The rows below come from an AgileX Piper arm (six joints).
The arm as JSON. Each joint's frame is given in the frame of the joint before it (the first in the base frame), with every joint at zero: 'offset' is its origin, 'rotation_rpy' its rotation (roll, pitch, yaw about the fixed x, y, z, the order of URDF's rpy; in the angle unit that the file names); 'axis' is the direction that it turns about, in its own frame. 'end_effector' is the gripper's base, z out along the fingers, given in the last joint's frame.
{
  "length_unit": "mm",
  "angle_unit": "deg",
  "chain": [
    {
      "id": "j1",
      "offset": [
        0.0,
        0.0,
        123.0
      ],
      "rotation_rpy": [
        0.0,
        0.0,
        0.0
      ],
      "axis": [
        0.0,
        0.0,
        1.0
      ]
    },
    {
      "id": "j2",
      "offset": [
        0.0,
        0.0,
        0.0
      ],
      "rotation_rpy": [
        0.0,
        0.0,
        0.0
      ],
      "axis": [
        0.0,
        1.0,
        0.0
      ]
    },
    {
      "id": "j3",
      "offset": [
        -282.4,
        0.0,
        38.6
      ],
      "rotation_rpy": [
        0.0,
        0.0,
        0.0
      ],
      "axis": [
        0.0,
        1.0,
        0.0
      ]
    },
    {
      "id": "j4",
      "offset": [
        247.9,
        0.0,
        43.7
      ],
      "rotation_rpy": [
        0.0,
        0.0,
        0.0
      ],
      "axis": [
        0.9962,
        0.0,
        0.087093
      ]
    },
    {
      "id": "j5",
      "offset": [
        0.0,
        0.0,
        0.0
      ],
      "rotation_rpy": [
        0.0,
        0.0,
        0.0
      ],
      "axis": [
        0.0,
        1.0,
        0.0
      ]
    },
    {
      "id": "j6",
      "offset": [
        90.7,
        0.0,
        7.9
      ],
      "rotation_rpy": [
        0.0,
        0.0,
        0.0
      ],
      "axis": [
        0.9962,
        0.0,
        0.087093
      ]
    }
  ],
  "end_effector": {
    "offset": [
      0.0,
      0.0,
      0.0
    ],
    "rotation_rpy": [
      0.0,
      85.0,
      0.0
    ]
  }
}
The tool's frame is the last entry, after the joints.
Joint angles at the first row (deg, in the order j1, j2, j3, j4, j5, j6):
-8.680, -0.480, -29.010, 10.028, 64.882, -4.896
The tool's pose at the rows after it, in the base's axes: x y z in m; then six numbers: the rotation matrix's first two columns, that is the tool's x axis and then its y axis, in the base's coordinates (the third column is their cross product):
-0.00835, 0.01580, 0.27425, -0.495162, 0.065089, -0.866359, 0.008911, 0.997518, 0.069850
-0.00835, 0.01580, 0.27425, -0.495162, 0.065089, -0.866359, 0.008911, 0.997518, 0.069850
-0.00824, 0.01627, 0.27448, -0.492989, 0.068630, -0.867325, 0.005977, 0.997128, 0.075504
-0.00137, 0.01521, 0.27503, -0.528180, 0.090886, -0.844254, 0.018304, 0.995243, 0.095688
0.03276, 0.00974, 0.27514, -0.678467, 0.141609, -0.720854, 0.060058, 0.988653, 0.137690
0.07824, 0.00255, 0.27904, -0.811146, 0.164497, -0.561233, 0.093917, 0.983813, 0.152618
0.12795, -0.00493, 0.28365, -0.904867, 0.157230, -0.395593, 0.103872, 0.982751, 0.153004
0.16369, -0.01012, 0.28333, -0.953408, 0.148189, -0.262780, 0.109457, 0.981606, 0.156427
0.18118, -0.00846, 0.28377, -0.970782, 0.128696, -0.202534, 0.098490, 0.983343, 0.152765
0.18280, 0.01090, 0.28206, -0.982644, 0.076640, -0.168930, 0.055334, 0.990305, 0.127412
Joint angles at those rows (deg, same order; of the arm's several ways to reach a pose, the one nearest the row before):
-8.681, -0.480, -29.009, 10.030, 64.881, -4.897
-8.681, -0.480, -29.009, 10.030, 64.881, -4.897
-8.680, -0.481, -29.009, 10.379, 64.768, -4.846
-8.683, 2.089, -29.009, 10.386, 64.597, -3.910
-8.678, 14.780, -29.346, 10.307, 63.424, -2.468
-8.688, 31.462, -32.875, 10.249, 62.255, -2.485
-8.680, 48.026, -39.701, 10.199, 63.560, -3.486
-8.680, 59.182, -45.704, 10.131, 66.593, -3.909
-7.122, 64.192, -49.136, 9.560, 68.468, -3.112
0.121, 65.113, -49.560, 7.091, 69.310, 2.028

